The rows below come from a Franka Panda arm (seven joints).
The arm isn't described. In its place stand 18 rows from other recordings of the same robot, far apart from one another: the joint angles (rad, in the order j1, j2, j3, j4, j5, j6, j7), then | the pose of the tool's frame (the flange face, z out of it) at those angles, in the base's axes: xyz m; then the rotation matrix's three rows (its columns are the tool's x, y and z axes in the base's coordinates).
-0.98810, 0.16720, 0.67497, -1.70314, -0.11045, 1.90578, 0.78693 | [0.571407 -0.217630 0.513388], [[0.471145 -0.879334 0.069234], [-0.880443 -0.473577 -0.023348], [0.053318 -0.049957 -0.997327]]
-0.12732, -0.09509, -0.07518, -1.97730, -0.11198, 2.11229, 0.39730 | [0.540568 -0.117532 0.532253], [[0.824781 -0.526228 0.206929], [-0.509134 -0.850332 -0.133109], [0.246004 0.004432 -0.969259]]
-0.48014, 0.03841, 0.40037, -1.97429, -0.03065, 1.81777, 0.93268 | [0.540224 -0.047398 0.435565], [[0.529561 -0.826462 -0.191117], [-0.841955 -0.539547 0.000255], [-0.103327 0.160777 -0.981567]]
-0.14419, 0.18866, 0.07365, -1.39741, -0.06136, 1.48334, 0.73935 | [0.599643 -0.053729 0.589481], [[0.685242 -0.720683 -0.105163], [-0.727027 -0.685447 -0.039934], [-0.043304 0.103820 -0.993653]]
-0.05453, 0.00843, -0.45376, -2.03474, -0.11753, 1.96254, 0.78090 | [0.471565 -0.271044 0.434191], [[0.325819 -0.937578 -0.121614], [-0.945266 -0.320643 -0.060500], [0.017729 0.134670 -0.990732]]
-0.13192, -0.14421, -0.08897, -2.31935, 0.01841, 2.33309, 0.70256 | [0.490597 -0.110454 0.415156], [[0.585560 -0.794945 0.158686], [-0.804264 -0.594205 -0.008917], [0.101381 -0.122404 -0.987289]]
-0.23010, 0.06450, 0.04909, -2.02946, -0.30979, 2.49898, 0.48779 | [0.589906 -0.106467 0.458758], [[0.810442 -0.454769 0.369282], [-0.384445 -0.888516 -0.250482], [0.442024 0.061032 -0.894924]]
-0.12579, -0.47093, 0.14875, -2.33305, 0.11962, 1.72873, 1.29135 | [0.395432 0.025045 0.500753], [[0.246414 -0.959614 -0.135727], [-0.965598 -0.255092 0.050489], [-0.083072 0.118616 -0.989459]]
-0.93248, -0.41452, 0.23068, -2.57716, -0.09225, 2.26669, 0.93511 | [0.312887 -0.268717 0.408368], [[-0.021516 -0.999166 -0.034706], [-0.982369 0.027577 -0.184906], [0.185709 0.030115 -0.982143]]
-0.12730, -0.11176, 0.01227, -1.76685, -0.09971, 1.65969, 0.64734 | [0.520300 -0.069685 0.600010], [[0.729296 -0.684167 -0.006569], [-0.681204 -0.725173 -0.100423], [0.063943 0.077713 -0.994923]]
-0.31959, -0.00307, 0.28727, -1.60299, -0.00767, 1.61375, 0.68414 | [0.556967 -0.018554 0.614696], [[0.754213 -0.656493 0.013422], [-0.656435 -0.754329 -0.008971], [0.016014 -0.002044 -0.999870]]
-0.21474, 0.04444, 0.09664, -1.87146, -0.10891, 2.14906, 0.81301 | [0.591334 -0.075524 0.509316], [[0.609333 -0.761475 0.221063], [-0.759358 -0.640657 -0.113732], [0.228230 -0.098565 -0.968605]]
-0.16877, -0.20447, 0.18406, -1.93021, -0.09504, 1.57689, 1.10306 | [0.480739 0.003940 0.561631], [[0.469211 -0.870359 -0.149386], [-0.881766 -0.452511 -0.133129], [0.048272 0.194189 -0.979776]]
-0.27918, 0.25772, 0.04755, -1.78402, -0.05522, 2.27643, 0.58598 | [0.632208 -0.152795 0.433412], [[0.680128 -0.699293 0.220035], [-0.701133 -0.708143 -0.083343], [0.214097 -0.097589 -0.971925]]
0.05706, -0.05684, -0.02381, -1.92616, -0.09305, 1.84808, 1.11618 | [0.541458 0.010463 0.510552], [[0.492566 -0.870107 -0.017090], [-0.867555 -0.489380 -0.088638], [0.068761 0.058486 -0.995917]]
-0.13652, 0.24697, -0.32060, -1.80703, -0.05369, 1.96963, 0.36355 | [0.553916 -0.263687 0.407414], [[0.701148 -0.702994 -0.119128], [-0.712580 -0.696711 -0.082602], [-0.024929 0.142804 -0.989437]]
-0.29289, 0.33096, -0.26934, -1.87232, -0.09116, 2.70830, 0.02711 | [0.574104 -0.340026 0.400294], [[0.792393 -0.490188 0.363081], [-0.369144 -0.859176 -0.354330], [0.485639 0.146740 -0.861755]]
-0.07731, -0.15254, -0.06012, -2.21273, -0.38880, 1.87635, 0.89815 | [0.472351 -0.094836 0.433466], [[0.649308 -0.734748 -0.196330], [-0.749456 -0.574283 -0.329416], [0.129288 0.361033 -0.923547]]
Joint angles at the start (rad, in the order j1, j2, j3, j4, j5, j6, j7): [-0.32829, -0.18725, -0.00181, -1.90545, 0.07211, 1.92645, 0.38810]
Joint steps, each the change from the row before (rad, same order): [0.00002, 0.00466, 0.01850, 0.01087, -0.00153, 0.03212, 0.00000]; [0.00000, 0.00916, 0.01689, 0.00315, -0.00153, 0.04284, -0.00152]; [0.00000, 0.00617, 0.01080, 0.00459, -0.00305, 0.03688, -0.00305]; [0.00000, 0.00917, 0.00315, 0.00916, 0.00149, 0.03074, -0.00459]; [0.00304, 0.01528, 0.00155, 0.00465, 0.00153, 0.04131, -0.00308]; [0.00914, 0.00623, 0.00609, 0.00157, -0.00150, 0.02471, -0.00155]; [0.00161, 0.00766, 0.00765, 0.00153, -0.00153, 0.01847, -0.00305]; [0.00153, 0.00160, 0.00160, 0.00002, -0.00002, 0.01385, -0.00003]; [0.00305, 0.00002, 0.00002, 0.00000, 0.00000, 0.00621, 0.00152]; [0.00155, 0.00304, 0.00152, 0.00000, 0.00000, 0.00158, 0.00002]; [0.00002, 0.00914, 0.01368, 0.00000, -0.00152, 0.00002, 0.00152]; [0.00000, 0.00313, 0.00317, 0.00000, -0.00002, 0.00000, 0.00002]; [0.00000, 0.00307, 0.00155, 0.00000, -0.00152, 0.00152, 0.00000]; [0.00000, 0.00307, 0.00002, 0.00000, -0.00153, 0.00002, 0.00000]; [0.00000, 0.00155, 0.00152, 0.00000, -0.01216, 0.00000, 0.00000]
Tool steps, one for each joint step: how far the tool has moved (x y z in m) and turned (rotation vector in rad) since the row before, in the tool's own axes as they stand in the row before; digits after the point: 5 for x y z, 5 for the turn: [0.00097, -0.01186, -0.00473, 0.01360, 0.03448, -0.01943]; [0.00193, -0.01085, 0.00057, 0.01360, 0.03304, -0.01852]; [0.00259, -0.00748, -0.00147, 0.01193, 0.03251, -0.01493]; [0.00481, -0.00392, -0.00146, 0.01347, 0.02749, -0.00692]; [0.00518, -0.00438, 0.00354, 0.01409, 0.02714, -0.00588]; [-0.00034, -0.00882, 0.00133, 0.01058, 0.01638, -0.01631]; [0.00040, -0.00556, 0.00268, 0.00580, 0.01038, -0.01224]; [0.00073, -0.00213, -0.00016, 0.00541, 0.01086, -0.00285]; [-0.00007, -0.00181, -0.00046, 0.00337, 0.00514, -0.00127]; [-0.00045, -0.00157, 0.00183, 0.00050, -0.00195, -0.00261]; [-0.00297, -0.00698, 0.00608, -0.00070, -0.01041, -0.01170]; [-0.00064, -0.00159, 0.00204, -0.00022, -0.00347, -0.00277]; [-0.00008, -0.00072, 0.00182, -0.00120, -0.00128, -0.00210]; [0.00013, 0.00016, 0.00190, -0.00215, -0.00242, -0.00066]; [-0.00013, -0.00033, 0.00100, -0.00940, 0.00195, -0.00826]
